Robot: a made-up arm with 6 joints. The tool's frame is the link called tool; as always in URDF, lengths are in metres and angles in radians. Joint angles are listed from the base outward. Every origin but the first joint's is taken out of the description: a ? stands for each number. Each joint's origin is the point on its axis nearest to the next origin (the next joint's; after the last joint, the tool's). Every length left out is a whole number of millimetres.
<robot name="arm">
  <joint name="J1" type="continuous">
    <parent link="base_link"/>
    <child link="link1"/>
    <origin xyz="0.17 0.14 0.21" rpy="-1.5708 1.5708 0"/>
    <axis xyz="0 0 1"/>
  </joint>
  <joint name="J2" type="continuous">
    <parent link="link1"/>
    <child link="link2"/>
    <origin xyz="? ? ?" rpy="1.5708 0 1.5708"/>
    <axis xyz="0 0 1"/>
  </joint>
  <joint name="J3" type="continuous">
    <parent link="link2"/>
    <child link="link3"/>
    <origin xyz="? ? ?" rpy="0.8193 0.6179 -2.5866"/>
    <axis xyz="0 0 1"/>
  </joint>
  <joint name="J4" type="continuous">
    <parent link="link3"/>
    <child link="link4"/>
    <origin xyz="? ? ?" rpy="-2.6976 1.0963 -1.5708"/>
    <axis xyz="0 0 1"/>
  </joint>
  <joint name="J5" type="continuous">
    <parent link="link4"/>
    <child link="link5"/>
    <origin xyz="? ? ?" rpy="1.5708 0 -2.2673"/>
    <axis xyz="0 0 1"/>
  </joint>
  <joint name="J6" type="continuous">
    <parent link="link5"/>
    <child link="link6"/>
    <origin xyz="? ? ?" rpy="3.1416 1.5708 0"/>
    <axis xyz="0 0 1"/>
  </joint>
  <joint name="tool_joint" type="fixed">
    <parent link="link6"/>
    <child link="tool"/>
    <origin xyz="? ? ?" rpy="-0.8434 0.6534 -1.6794"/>
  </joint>
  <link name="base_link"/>
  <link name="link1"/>
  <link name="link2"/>
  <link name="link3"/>
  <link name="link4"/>
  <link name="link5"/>
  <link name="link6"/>
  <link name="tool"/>
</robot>
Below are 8 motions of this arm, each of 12 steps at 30 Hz.
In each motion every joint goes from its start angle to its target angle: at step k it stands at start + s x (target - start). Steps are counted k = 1, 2, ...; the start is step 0. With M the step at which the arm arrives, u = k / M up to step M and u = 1 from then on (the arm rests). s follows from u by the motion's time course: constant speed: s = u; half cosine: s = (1 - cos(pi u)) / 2; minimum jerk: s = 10 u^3 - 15 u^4 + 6 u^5.
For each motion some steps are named. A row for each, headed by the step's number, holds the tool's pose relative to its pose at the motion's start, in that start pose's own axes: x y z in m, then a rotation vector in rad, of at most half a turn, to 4 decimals.
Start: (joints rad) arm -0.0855 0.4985 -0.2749 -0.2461 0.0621 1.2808
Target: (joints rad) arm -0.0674 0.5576 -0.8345 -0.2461 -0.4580 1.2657
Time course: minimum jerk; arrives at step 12
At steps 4, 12:
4: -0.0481 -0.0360 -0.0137 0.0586 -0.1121 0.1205
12: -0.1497 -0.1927 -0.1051 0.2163 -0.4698 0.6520

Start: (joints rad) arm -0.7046 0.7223 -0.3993 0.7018 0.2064 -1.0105
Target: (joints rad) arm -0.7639 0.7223 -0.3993 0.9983 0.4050 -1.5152
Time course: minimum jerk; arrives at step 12
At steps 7, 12:
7: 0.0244 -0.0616 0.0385 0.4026 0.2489 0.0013
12: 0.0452 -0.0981 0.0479 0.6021 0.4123 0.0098

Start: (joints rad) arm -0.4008 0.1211 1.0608 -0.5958 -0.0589 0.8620
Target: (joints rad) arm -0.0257 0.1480 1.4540 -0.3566 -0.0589 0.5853
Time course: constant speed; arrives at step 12
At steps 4, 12:
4: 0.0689 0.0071 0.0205 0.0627 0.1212 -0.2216
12: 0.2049 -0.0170 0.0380 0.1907 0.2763 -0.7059

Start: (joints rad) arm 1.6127 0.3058 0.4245 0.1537 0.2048 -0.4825
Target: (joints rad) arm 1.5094 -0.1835 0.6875 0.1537 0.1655 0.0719
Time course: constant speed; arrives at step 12
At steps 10, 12:
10: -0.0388 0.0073 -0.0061 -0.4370 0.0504 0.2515
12: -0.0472 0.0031 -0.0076 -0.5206 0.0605 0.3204

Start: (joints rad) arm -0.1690 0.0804 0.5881 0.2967 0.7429 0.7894
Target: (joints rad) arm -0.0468 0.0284 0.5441 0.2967 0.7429 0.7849
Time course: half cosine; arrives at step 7
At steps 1, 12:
1: -0.0019 -0.0008 -0.0012 -0.0034 -0.0023 0.0051
12: -0.0351 -0.0189 -0.0235 -0.0688 -0.0416 0.1026

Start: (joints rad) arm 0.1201 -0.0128 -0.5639 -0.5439 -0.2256 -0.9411
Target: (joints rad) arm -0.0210 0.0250 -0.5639 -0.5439 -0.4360 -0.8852
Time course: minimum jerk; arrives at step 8
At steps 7, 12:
7: 0.0080 -0.0048 0.0291 -0.0888 0.0587 0.1373
12: 0.0081 -0.0049 0.0296 -0.0903 0.0595 0.1396

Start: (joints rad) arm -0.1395 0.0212 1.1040 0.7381 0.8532 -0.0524
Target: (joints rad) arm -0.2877 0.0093 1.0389 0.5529 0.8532 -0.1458
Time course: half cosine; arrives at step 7
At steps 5, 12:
5: 0.0119 0.0050 0.0254 -0.0490 0.1517 -0.0291
12: 0.0147 0.0056 0.0309 -0.0599 0.1860 -0.0345

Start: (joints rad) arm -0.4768 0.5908 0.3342 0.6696 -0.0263 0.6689
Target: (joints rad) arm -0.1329 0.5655 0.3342 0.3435 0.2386 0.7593
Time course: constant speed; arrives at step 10
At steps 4, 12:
4: 0.0062 0.0493 -0.0374 -0.2639 0.0635 0.0245
12: -0.0053 0.0957 -0.1269 -0.6810 0.1179 0.0841

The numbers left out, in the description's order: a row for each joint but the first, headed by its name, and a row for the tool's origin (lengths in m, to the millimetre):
J2: 0.124 0.07 0
J3: -0.068 -0.017 0
J4: -0.025 -0.082 0
J5: 0.021 -0.161 0
J6: -0.21 -0.11 0
tool: 0.14 0.07 0

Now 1 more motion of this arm.
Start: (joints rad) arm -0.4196 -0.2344 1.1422 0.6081 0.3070 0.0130
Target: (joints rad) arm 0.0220 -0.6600 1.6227 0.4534 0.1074 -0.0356
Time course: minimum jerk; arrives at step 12
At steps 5, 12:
5: 0.0279 0.0391 -0.0684 -0.2866 -0.0009 -0.0932
12: 0.1094 0.0499 -0.2164 -0.7976 -0.0334 -0.3484

